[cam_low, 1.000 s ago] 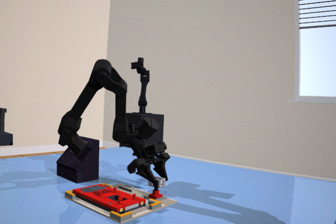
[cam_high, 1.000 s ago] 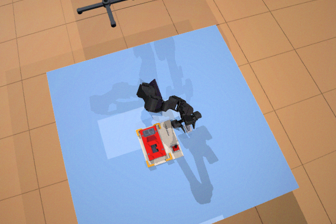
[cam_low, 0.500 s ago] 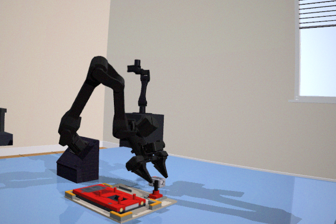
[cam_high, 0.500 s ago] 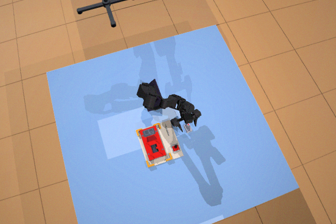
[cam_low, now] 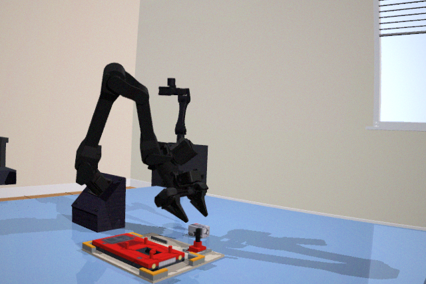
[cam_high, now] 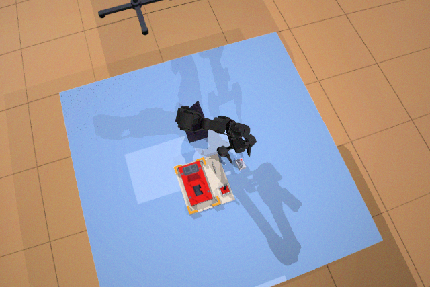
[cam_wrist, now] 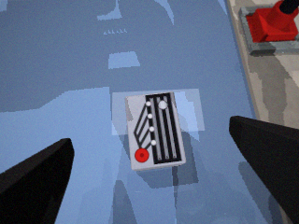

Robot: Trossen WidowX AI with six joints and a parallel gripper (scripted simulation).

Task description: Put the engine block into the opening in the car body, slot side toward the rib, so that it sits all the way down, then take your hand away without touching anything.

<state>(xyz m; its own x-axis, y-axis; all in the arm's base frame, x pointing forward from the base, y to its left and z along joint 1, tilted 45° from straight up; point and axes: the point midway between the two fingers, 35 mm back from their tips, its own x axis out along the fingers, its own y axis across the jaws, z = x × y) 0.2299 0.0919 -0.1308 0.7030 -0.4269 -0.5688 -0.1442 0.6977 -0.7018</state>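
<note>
Right now my gripper tip is 1 cm short of the grey engine block, 1 cm to the left of it and 3 cm above it. From my gripper tip the other things lie so: dark peg 11 cm ahead, 11 cm to the right, 1 cm below.
</note>
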